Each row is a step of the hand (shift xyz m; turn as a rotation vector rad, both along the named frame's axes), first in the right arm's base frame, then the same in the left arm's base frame.
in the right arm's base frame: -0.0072 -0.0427 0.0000 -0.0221 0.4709 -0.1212
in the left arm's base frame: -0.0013 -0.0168 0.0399 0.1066 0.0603 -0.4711
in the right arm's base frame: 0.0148 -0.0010 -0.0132 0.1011 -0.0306 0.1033
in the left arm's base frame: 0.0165 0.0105 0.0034 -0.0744 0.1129 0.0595
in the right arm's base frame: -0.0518 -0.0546 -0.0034 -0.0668 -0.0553 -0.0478
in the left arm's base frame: -0.0091 -0.0624 0.0412 0.0302 -0.0874 0.0355
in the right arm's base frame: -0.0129 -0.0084 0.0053 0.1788 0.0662 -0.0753
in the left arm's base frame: -0.0083 -0.0128 0.0056 0.1169 0.1658 -0.0295
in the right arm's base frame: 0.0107 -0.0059 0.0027 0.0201 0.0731 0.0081
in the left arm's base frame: 0.0001 0.0093 0.0083 -0.0036 0.0380 -0.0660
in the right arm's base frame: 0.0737 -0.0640 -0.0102 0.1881 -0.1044 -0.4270
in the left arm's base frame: 0.0290 0.0520 0.0780 0.4616 0.0501 0.1142
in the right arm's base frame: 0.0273 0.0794 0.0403 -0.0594 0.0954 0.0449
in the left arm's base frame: -0.0331 0.0540 -0.0683 -0.0594 -0.0228 -0.1030
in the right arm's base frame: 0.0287 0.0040 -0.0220 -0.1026 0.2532 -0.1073
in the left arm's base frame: 0.0284 0.0227 0.0010 0.0755 -0.0632 -0.2765
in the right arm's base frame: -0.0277 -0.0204 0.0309 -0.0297 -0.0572 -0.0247
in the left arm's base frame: -0.0366 -0.0234 0.0158 0.0171 -0.0473 0.0472
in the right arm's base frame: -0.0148 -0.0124 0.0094 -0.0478 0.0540 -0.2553
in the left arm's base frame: -0.0127 -0.0146 0.0094 0.2346 -0.0938 -0.0808
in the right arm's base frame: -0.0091 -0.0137 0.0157 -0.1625 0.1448 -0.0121
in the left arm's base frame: -0.0173 -0.0080 0.0124 -0.0305 -0.1221 -0.1780
